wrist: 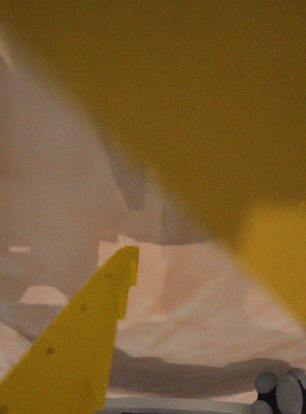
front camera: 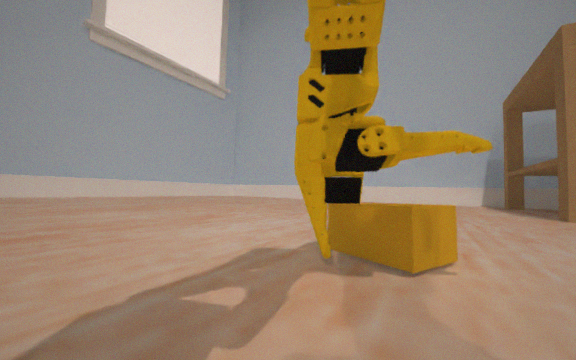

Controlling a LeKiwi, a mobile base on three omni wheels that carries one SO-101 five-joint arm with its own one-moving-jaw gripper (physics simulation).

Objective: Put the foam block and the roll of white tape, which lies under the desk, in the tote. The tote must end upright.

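Frame: origin at the arm's base, x ahead, y left, z up, level; millimetres.
Seen in the pictures: end effector, tool point: [wrist: 137, 260] [front camera: 330, 251].
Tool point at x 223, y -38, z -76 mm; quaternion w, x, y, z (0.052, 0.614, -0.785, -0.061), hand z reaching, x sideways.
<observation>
Pixels of each thing's middle, then the offset from my tool point to it. "spot": a spot on its surface instead.
- foam block, body centre: [front camera: 385, 229] dx +40, dy -59, dz +10 mm
- window, surface spot: [front camera: 162, 35] spot: dx +1230, dy +796, dz +967 mm
The foam block [front camera: 372, 232] [wrist: 200, 90] is a yellow box lying on the floor right of centre in the front view; it fills the upper right of the wrist view, blurred and very close. My gripper [front camera: 408, 201] is fully open and empty. Its fixed jaw points down, with its tip low by the floor at the block's left end; its moving jaw sticks out to the right above the block. In the wrist view the notched fixed jaw shows left of the block, with floor between them. The tape roll and the tote do not show in either view.
A wooden piece of furniture with legs [front camera: 567, 125] stands at the far right. Blue walls with a white baseboard [front camera: 125, 187] and a window [front camera: 162, 35] are behind. A grey roller wheel [wrist: 289, 395] of my base shows at the wrist view's lower right. The arm's shadow falls across the floor.
</observation>
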